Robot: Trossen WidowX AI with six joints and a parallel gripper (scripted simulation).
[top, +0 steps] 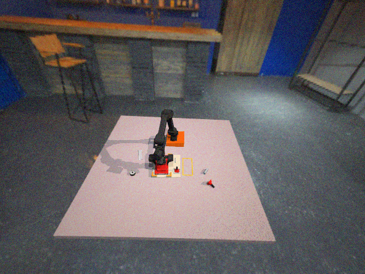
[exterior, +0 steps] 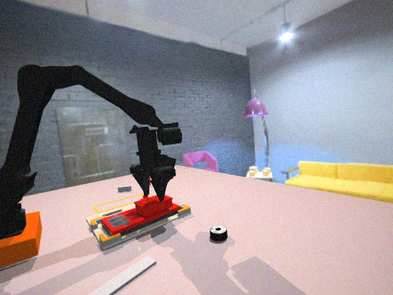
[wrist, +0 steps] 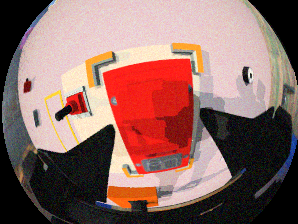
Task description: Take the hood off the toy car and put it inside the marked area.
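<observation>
Now: gripper tip 2 cm above the hood. Also, from my gripper tip: black wheel 22 cm to the right, 6 cm ahead, 5 cm below; pale bar 21 cm to the right, 15 cm behind, 5 cm below.
</observation>
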